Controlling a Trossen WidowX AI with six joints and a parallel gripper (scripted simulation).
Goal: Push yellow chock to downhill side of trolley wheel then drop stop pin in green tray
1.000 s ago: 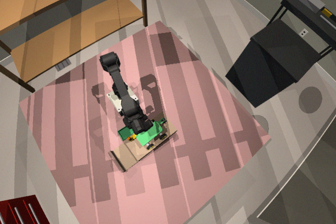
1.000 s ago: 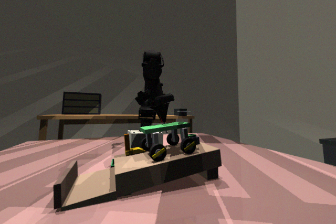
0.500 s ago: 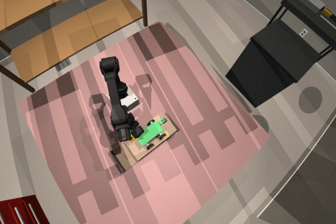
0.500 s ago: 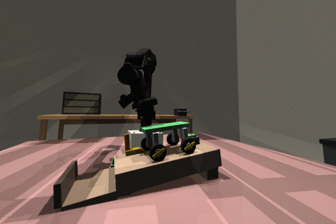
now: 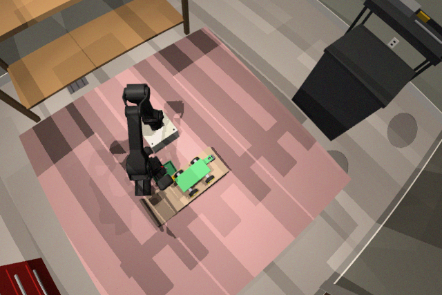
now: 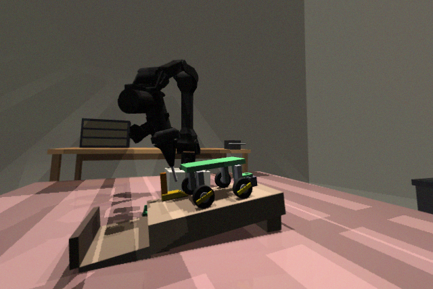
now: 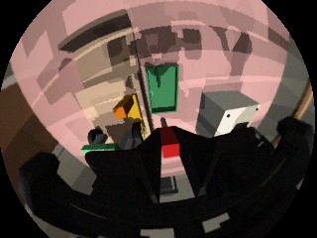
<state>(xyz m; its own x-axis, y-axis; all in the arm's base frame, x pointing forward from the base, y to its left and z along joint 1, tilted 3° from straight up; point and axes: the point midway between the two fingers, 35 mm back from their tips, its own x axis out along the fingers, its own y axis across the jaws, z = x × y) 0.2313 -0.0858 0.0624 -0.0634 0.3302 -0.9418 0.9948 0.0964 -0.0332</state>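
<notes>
Right now the green tray is 14 cm below my gripper tip, 1 cm to the right of it and 1 cm behind it. Round my gripper tip: yellow chock: 5 cm below, 5 cm ahead; then green-decked trolley: 10 cm to the left, 10 cm ahead, 3 cm below; then red-headed stop pin: right at my gripper tip.
</notes>
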